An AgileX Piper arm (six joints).
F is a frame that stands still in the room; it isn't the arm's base.
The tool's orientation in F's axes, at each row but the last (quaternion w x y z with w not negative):
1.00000, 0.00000, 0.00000, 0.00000
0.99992, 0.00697, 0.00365, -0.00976
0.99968, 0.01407, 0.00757, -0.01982
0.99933, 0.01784, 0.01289, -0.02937
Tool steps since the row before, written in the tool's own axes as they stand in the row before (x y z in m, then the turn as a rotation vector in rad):
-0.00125, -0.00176, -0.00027, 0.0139, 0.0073, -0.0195
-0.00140, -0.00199, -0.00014, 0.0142, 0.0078, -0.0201
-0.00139, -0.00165, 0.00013, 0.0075, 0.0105, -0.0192
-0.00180, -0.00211, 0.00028, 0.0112, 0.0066, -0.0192
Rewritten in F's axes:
-0.00125, -0.00176, -0.00027, 0.0139, 0.0073, -0.0195
-0.00144, -0.00196, -0.00016, 0.0142, 0.0078, -0.0201
-0.00145, -0.00160, 0.00011, 0.0076, 0.0107, -0.0190
-0.00191, -0.00201, 0.00025, 0.0111, 0.0066, -0.0193

